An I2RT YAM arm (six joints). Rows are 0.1 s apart.
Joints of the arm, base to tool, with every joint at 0 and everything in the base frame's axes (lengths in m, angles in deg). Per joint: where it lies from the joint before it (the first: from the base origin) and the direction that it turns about. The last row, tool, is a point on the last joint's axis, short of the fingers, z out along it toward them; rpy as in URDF.
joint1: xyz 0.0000 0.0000 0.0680 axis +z
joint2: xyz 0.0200 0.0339 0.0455 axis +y
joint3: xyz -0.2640 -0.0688 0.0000 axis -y
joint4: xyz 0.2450 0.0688 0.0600 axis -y
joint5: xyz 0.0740 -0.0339 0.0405 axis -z
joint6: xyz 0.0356 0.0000 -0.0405 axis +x
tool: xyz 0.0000 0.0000 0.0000 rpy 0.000 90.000 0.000
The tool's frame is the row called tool.
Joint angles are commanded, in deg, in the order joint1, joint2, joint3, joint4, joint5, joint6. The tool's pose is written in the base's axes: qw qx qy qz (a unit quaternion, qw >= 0); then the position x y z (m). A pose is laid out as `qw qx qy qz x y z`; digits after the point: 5 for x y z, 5 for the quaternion.
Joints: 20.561, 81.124, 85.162, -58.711, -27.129, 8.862
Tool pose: 0.22854 -0.16520 0.91420 0.29106 0.25697 0.11373 0.36522
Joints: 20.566, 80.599, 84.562, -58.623, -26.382, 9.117
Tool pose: 0.22997 -0.16145 0.91614 0.28588 0.25510 0.11261 0.36436
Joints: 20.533, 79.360, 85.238, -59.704, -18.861, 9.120
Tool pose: 0.25621 -0.14386 0.92803 0.22894 0.25104 0.10632 0.37081
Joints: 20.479, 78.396, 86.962, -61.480, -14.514, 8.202
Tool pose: 0.27598 -0.14051 0.93080 0.19417 0.24572 0.10129 0.38140
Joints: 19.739, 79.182, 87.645, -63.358, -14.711, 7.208
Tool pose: 0.26243 -0.14158 0.93573 0.18839 0.24761 0.09845 0.37950
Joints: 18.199, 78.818, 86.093, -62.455, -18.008, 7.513
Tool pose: 0.25489 -0.13438 0.93397 0.21134 0.24908 0.09348 0.37449
